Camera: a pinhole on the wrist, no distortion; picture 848 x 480 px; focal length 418.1 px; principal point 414.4 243.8 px. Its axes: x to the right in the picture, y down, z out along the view. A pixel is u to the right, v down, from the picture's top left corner.
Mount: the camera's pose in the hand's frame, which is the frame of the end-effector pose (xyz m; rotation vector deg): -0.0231 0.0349 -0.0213 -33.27 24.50 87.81
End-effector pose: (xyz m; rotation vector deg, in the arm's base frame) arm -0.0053 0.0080 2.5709 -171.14 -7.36 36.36
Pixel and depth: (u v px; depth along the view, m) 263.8 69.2 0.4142
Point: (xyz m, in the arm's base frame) -0.0653 -0.1244 2.1352
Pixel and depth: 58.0 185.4 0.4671
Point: -0.2553 0.0483 2.0328
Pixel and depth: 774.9 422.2 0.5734
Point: -0.2945 -0.7709 2.5138
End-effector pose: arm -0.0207 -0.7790 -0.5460 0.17 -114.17 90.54
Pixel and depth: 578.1 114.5 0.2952
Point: -0.2292 -0.8096 -0.8206
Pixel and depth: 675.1 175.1 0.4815
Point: -0.3126 -0.7761 -1.0673
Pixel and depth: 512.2 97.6 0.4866
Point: -0.3901 -0.8968 -0.9174
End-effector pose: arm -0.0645 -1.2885 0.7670 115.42 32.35 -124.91
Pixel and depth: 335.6 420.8 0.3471
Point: -0.2458 -1.5879 0.9452
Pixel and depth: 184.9 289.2 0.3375
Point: -0.3583 -1.5071 0.8591
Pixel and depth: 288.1 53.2 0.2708
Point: -0.2639 -1.4919 0.6812
